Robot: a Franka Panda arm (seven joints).
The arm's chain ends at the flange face. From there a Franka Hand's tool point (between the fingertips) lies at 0.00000 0.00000 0.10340 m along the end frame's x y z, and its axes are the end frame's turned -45 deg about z.
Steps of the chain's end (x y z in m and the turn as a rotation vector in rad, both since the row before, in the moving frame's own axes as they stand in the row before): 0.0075, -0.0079, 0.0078, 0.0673, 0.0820, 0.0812; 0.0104, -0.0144, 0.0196, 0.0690, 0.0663, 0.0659; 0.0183, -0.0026, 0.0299, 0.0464, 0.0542, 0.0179
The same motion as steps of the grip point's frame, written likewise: 0.0217, 0.0012, 0.0072, -0.0104, 0.1056, 0.0812; 0.0274, -0.0027, 0.0191, 0.0019, 0.0957, 0.0659; 0.0221, 0.0117, 0.0296, -0.0055, 0.0711, 0.0179
